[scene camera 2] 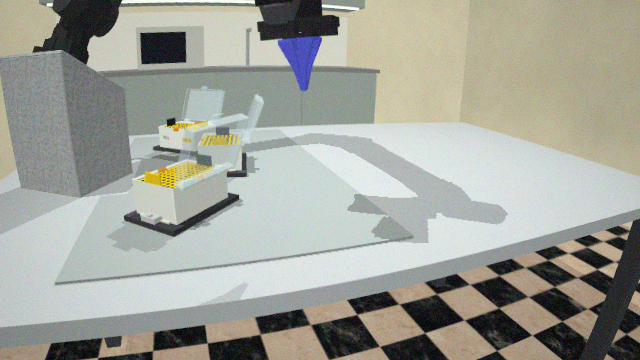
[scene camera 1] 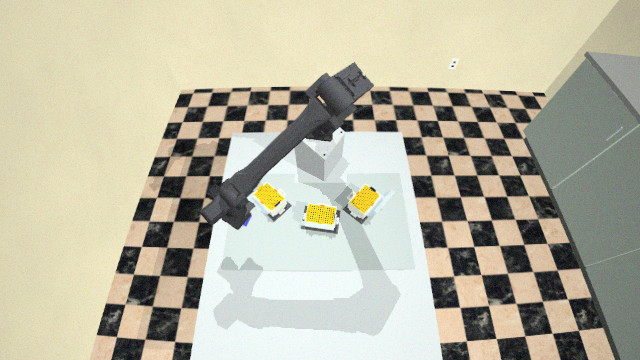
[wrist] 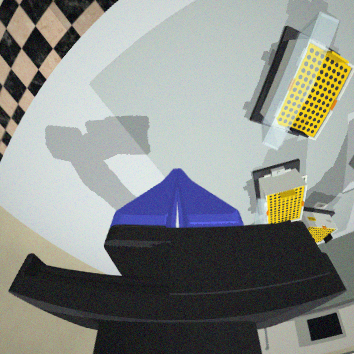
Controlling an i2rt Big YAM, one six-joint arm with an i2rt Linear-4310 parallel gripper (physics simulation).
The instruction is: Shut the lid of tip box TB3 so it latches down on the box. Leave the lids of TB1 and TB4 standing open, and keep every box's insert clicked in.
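Places are measured from the arm's base along level axes (x ahead, y left, z up), in metres.
Pixels of known places: gripper, fingertip midpoint: (scene camera 2: 304, 90) (scene camera 1: 245, 225) (wrist: 176, 174); arm's base, link origin: (scene camera 2: 60, 70) (scene camera 1: 317, 130).
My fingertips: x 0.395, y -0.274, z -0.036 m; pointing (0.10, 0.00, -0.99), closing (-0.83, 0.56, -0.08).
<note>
For each thing: its middle in the pictures, then the offset to it from my fingertips. "spot": a spot on its surface instead. Level surfaces: height alone.
- TB3, body centre: (scene camera 2: 180, 170) (wrist: 316, 95) (scene camera 1: 268, 195) dx -0.177, dy +0.056, dz -0.118 m
- TB4, body centre: (scene camera 2: 221, 136) (wrist: 285, 209) (scene camera 1: 320, 213) dx -0.086, dy +0.274, dz -0.118 m
- TB1, surface spot: (scene camera 2: 170, 137) spot: dx -0.194, dy +0.449, dz -0.147 m
- thin grey-green mat, surface height: dz -0.182 m
- white table, surface height: dz -0.185 m
TB3 (scene camera 1: 270, 197) (scene camera 2: 200, 195) (wrist: 315, 90) is the white box with a yellow insert at the left in scene camera 1, nearest in scene camera 2. Its clear lid (scene camera 2: 227, 121) (wrist: 326, 29) stands open, roughly upright. TB4 (scene camera 1: 320, 215) (scene camera 2: 220, 150) (wrist: 284, 200) is in the middle; its lid (scene camera 2: 255, 115) stands open. TB1 (scene camera 1: 365, 200) (scene camera 2: 170, 137) (wrist: 321, 227) is farthest; its lid (scene camera 1: 387, 200) (scene camera 2: 204, 104) stands open. Yellow inserts show in all three boxes. My gripper (scene camera 1: 247, 222) (scene camera 2: 304, 89) (wrist: 176, 174) is shut and empty, raised above the table, apart from TB3.
A thin grey-green mat (scene camera 1: 320, 255) (scene camera 2: 300, 220) lies under the boxes on the white table (scene camera 1: 320, 345) (scene camera 2: 525, 165). The grey robot pedestal (scene camera 1: 312, 162) (scene camera 2: 37, 120) stands behind the boxes in scene camera 1. Black bases are under the boxes.
</note>
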